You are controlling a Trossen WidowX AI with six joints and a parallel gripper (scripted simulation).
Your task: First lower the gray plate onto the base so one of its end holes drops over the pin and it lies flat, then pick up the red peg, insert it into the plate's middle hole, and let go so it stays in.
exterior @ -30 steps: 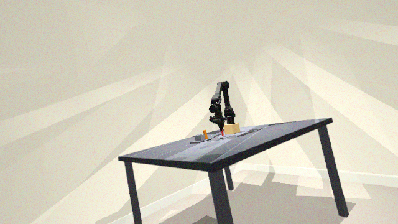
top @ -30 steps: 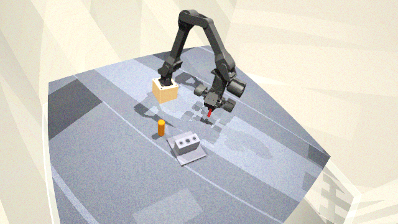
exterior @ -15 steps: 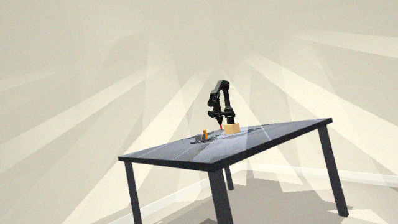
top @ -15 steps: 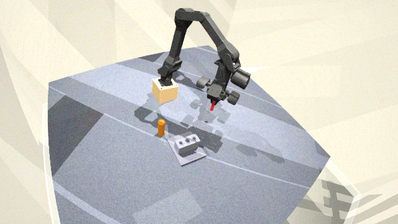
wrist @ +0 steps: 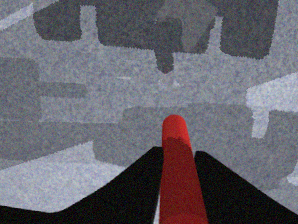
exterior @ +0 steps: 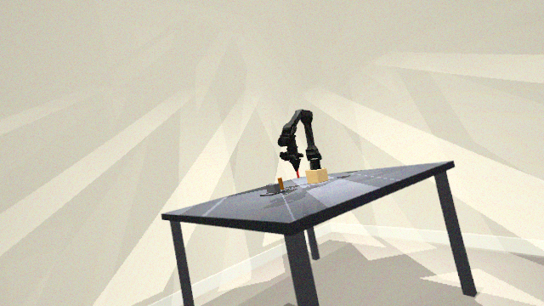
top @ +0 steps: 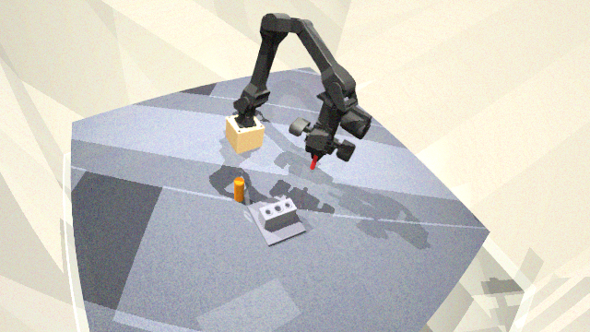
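Right now my gripper tip is 9 cm short of the gray plate, 16 cm to the left of it and 7 cm above it. Round my gripper tip: base: 9 cm ahead, 14 cm to the right, 10 cm below; red peg: right at my gripper tip; orange cylinder: 2 cm behind, 23 cm to the right, 7 cm below.
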